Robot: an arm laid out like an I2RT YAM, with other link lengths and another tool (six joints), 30 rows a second.
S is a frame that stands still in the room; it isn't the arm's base.
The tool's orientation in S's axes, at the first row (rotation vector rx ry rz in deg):
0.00 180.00 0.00
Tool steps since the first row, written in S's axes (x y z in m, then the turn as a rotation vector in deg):
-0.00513 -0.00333 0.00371 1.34 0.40 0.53
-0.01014 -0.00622 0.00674 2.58 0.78 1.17
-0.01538 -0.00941 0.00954 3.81 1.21 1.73
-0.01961 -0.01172 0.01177 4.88 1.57 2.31
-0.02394 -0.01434 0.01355 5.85 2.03 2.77
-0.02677 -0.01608 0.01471 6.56 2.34 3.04
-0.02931 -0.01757 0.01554 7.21 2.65 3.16
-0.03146 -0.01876 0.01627 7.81 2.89 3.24
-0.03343 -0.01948 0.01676 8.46 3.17 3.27
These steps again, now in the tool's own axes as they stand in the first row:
0.00513 -0.00333 -0.00371 -1.34 0.40 -0.53
0.01014 -0.00622 -0.00674 -2.58 0.78 -1.17
0.01538 -0.00941 -0.00954 -3.81 1.21 -1.73
0.01961 -0.01172 -0.01177 -4.88 1.57 -2.31
0.02394 -0.01434 -0.01355 -5.85 2.03 -2.77
0.02677 -0.01608 -0.01471 -6.56 2.34 -3.04
0.02931 -0.01757 -0.01554 -7.21 2.65 -3.16
0.03146 -0.01876 -0.01627 -7.81 2.89 -3.24
0.03343 -0.01948 -0.01676 -8.46 3.17 -3.27

